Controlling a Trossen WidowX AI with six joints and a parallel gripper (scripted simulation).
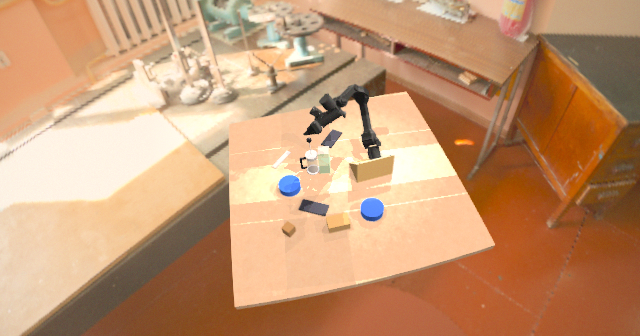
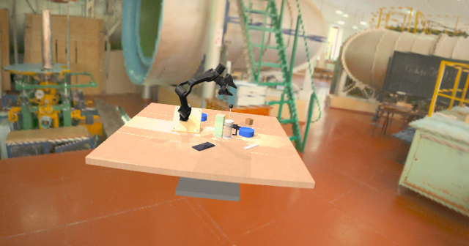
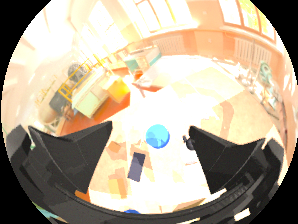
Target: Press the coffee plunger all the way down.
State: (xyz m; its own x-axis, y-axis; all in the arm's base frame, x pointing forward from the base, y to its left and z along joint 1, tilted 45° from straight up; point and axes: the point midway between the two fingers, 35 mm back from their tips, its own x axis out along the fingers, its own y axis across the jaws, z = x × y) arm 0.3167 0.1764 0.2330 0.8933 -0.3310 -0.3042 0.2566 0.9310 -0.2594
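My gripper tip is 50 mm to the left of the coffee press and 220 mm above it. The rest, counted from my gripper tip: pale green block (80 mm behind, 30 mm to the right, 260 mm below); then white strip (160 mm ahead, 170 mm to the right, 340 mm below); then small brown cube (180 mm ahead, 340 mm to the left, 320 mm below).
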